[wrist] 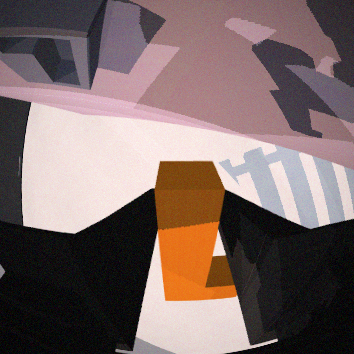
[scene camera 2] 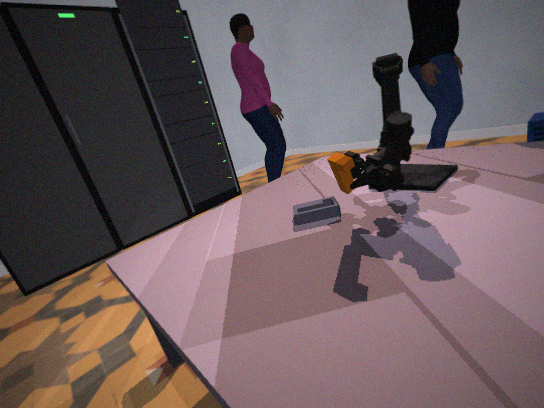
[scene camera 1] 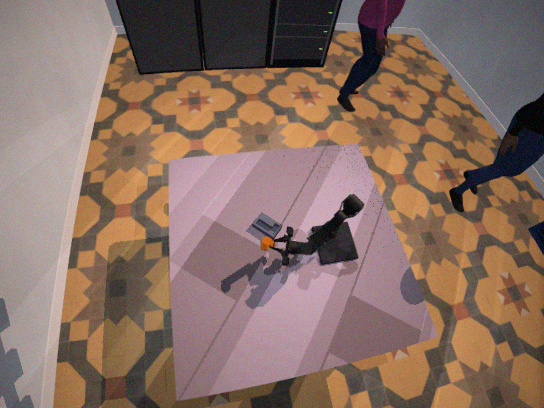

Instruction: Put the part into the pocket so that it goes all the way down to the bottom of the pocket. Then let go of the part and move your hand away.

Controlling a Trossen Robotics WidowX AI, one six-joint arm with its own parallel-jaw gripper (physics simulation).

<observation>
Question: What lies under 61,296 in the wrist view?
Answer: My gripper.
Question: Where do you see a grey pocket block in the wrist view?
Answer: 56,49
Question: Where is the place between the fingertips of my gripper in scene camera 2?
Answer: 346,185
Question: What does my gripper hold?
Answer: An orange L-shaped block.
</observation>
